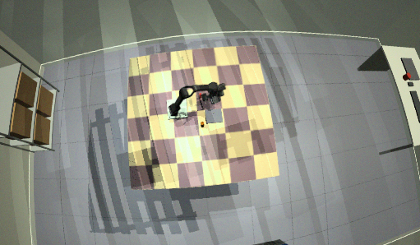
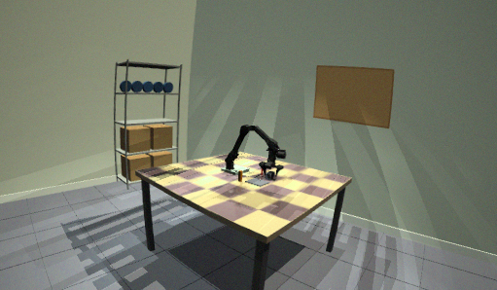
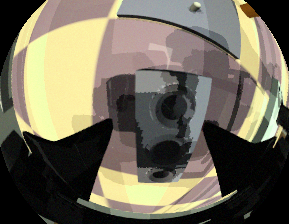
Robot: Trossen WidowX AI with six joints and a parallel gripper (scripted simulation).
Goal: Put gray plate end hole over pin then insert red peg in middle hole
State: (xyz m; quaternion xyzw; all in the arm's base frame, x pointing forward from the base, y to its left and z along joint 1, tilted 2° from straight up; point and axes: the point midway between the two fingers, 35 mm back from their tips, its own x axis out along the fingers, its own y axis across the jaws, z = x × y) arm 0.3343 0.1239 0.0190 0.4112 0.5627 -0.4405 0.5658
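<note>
The gray plate is 20 mm above my gripper tip. Round my gripper tip: red peg (110 mm behind, 20 mm to the left, 20 mm above); small orange cylinder (240 mm to the right, 90 mm behind, 20 mm above); gray base (140 mm to the right, 10 mm below, 10 mm ahead).
</note>
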